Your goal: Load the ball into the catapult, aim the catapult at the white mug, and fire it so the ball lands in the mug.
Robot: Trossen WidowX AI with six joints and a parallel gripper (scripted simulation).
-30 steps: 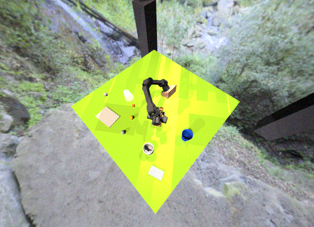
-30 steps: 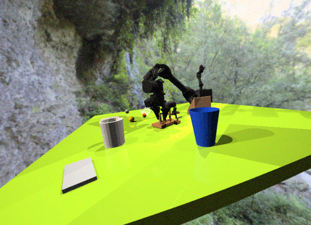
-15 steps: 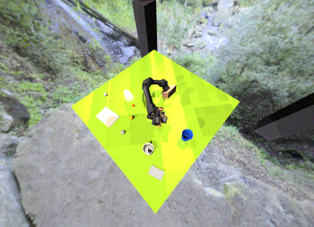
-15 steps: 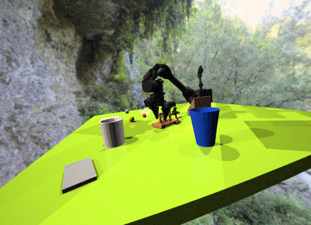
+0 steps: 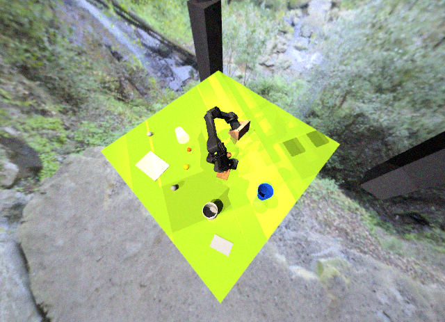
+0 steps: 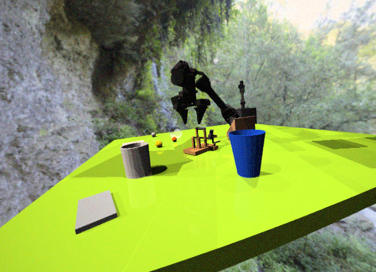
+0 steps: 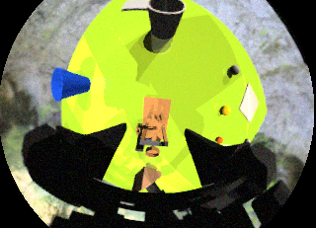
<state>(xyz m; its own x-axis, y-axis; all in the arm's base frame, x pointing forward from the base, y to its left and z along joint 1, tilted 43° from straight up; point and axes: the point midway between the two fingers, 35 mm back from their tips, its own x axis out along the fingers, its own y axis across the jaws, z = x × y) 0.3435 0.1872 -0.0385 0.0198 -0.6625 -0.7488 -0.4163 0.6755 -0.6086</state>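
Right now the orange ball is 330 mm to the right of my gripper tip, 120 mm below it and 30 mm ahead of it. The rest, counted from my gripper tip: yellow ball 230 mm to the right, 140 mm ahead, 110 mm below; then wooden catapult 80 mm below, 70 mm behind, 20 mm to the right; then white mug 240 mm ahead, 120 mm to the left, 100 mm below.
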